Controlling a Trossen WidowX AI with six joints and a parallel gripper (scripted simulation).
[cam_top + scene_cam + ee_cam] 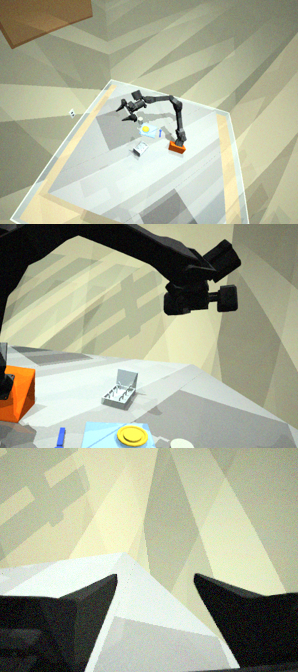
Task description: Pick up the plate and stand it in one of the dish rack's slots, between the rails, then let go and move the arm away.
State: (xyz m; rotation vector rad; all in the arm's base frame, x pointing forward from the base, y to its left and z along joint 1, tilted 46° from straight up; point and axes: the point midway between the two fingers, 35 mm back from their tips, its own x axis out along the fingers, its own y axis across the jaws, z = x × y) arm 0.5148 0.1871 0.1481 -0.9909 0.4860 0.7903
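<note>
Now: gripper tip 20 cm past the yellow plate, 15 cm to the left of it and 30 cm above it. The rest, counted from my gripper tip: white cup (12 cm behind, 23 cm to the right, 29 cm below); then grey dish rack (21 cm behind, 5 cm to the left, 29 cm below); then light blue mat (22 cm behind, 15 cm to the right, 31 cm below).
</note>
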